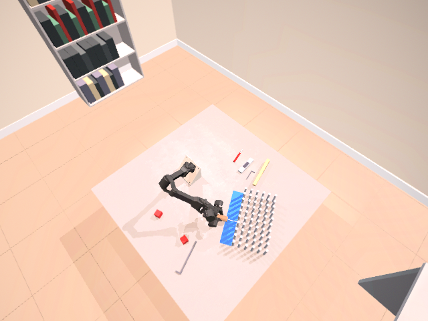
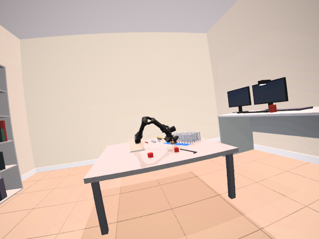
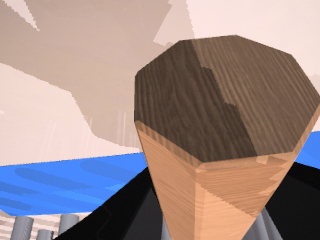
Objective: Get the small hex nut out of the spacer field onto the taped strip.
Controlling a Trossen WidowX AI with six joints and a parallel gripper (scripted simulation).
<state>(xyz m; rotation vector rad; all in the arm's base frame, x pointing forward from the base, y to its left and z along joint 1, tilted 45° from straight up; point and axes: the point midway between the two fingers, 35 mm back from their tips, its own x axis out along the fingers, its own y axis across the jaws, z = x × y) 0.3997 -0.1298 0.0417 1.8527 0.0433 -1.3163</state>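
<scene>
Now: the blue taped strip 70 mm to the left of my gripper tip, 40 mm ahead of it and 30 mm below it. Also, from my gripper tip: grey block (460 mm to the left, 160 mm behind, 10 mm below).
</scene>
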